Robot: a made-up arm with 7 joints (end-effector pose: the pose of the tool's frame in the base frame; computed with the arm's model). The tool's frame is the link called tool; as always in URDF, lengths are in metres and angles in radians. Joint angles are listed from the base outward.
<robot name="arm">
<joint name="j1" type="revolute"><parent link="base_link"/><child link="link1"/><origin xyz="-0.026 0.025 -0.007" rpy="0 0 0"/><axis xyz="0 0.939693 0.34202"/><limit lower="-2.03" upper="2.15" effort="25" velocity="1"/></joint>
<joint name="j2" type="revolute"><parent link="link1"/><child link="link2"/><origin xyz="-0.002 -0.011 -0.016" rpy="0 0 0"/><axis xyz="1 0 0"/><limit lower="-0.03" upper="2.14" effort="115" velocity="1.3"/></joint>
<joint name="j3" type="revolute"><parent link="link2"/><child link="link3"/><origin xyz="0.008 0.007 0.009" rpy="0 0 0"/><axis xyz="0 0 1"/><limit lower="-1.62" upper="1.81" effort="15" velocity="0.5"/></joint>
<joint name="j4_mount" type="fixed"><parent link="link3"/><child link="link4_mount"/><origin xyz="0.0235 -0.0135 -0.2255" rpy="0 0 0"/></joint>
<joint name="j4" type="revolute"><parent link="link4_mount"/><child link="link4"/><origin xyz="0.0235 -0.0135 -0.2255" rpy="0 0 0"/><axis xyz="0 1 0"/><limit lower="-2.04" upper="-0.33" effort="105" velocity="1.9"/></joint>
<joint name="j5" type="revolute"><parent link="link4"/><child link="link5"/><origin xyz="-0.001 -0.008 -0.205" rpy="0 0 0"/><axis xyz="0 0 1"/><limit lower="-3.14" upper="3.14" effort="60" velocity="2.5"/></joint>
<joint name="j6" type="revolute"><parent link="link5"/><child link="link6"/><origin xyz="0.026 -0.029 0.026" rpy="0 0 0"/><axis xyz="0 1 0"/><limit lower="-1.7" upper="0.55" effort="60" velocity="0.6"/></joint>
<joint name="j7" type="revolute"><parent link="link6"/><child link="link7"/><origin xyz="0.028 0.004 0.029" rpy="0 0 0"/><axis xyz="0 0 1"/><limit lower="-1.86" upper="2.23" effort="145" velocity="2.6"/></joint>
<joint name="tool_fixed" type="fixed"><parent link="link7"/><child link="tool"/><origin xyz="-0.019 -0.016 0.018" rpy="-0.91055 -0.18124 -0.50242"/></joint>
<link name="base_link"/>
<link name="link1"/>
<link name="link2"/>
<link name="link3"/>
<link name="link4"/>
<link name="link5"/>
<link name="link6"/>
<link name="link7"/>
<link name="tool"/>
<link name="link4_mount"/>
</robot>
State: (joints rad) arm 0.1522 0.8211 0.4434 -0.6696 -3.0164 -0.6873 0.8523
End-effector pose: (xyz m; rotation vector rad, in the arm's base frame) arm -0.0035 0.4667 -0.3636 -0.4304 1.6718 -1.5770
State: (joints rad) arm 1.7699 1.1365 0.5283 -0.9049 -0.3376 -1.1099 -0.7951
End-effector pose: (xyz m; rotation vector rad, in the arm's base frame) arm -0.4258 0.4373 0.0487 -0.2731 1.1268 -2.1724
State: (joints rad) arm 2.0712 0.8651 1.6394 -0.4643 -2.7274 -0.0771 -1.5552
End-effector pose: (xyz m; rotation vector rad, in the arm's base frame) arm -0.4590 0.2819 0.2854 1.5944 -1.0135 0.3824
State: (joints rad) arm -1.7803 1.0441 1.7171 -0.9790 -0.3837 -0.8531 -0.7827
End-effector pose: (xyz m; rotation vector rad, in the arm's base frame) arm 0.2732 0.4229 0.2445 1.6414 -1.5421 0.8896
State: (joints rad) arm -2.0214 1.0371 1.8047 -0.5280 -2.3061 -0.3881 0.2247
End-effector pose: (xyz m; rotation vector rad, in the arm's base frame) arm 0.3365 0.3511 0.3088 1.0615 -1.4066 -0.6213
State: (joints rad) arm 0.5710 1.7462 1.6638 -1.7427 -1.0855 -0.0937 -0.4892
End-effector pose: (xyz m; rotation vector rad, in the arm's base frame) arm 0.0806 0.4256 0.1964 2.4964 1.1458 -0.3727
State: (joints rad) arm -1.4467 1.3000 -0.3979 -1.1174 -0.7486 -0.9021 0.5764
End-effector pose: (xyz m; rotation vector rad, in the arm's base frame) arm 0.4012 0.3280 0.1740 1.4498 -0.6078 -2.5047
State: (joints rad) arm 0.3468 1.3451 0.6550 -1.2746 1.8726 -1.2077 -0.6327
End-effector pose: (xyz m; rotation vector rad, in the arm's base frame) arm 0.0989 0.5042 -0.0821 1.4852 -1.8553 -0.3654
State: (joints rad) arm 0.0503 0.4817 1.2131 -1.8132 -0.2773 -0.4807 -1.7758
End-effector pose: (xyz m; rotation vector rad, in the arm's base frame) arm 0.0602 0.3320 -0.3081 1.8282 1.0350 -0.4075
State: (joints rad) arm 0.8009 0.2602 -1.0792 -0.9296 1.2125 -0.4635 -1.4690
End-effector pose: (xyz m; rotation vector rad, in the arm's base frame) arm -0.3495 -0.0330 -0.4505 -0.8987 0.0886 -1.4867
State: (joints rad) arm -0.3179 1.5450 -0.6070 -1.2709 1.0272 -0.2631 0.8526
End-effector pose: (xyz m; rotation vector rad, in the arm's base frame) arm 0.1975 0.4102 -0.0992 -0.4827 -1.4184 -0.9093
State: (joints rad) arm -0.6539 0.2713 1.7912 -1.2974 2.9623 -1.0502 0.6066
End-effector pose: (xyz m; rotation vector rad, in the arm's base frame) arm 0.2366 0.2895 -0.3558 -0.1832 0.4013 -1.3049
